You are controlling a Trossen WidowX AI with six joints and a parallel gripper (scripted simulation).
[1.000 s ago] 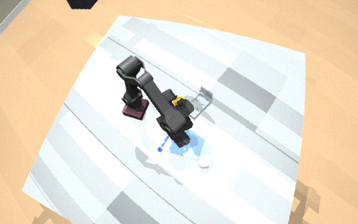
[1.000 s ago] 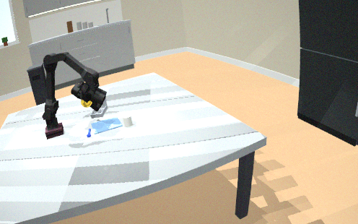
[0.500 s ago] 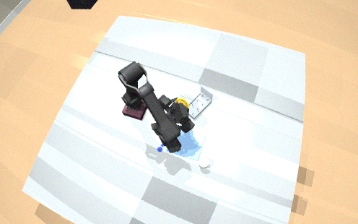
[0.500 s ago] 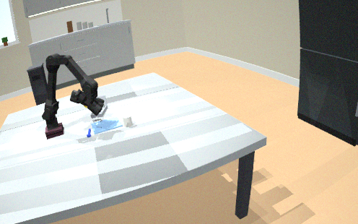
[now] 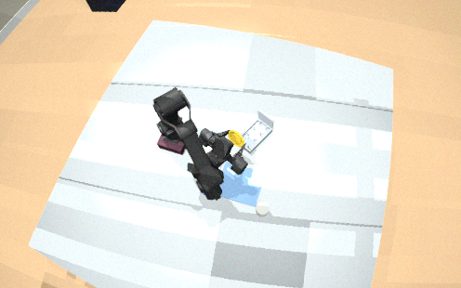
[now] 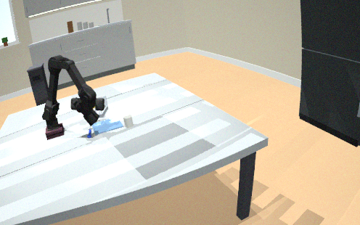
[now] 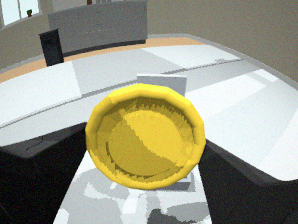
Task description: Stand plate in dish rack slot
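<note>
Right now my gripper tip is 4 cm short of the grey dish rack, 6 cm to the right of it and 8 cm above it. From my gripper tip the other things lie so: light blue cloth: 4 cm ahead, 13 cm to the right, 10 cm below; then yellow plate: 1 cm to the right; then blue-handled spoon: 6 cm behind, 17 cm to the right, 10 cm below.
</note>
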